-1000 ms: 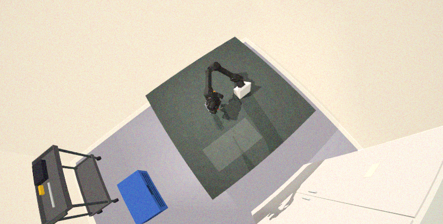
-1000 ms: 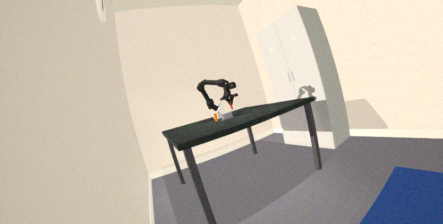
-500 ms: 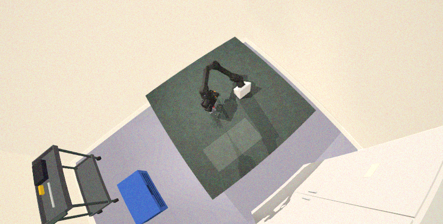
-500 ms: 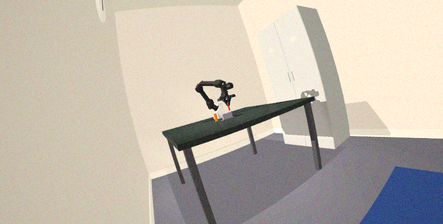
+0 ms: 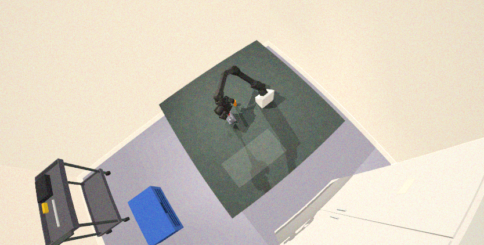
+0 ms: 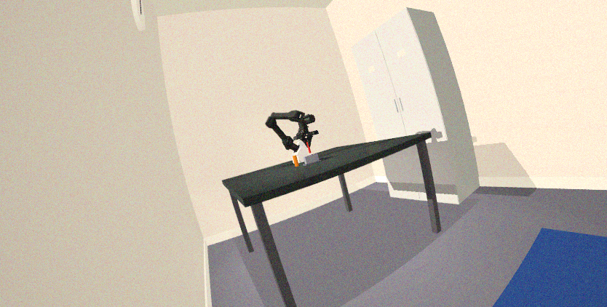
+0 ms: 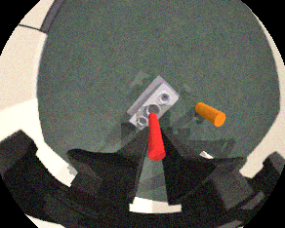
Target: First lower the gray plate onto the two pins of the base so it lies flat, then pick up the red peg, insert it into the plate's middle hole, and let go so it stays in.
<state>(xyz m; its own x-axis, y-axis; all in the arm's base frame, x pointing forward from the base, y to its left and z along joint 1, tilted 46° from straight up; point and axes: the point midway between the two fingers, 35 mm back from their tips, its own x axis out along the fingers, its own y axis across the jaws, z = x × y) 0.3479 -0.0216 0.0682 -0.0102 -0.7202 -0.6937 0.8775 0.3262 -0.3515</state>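
Right now the red peg is right at my gripper tip. The rest, counted from my gripper tip: orange cylinder (11 cm behind, 7 cm to the right, 7 cm below); then gray plate (7 cm below, 1 cm to the right).
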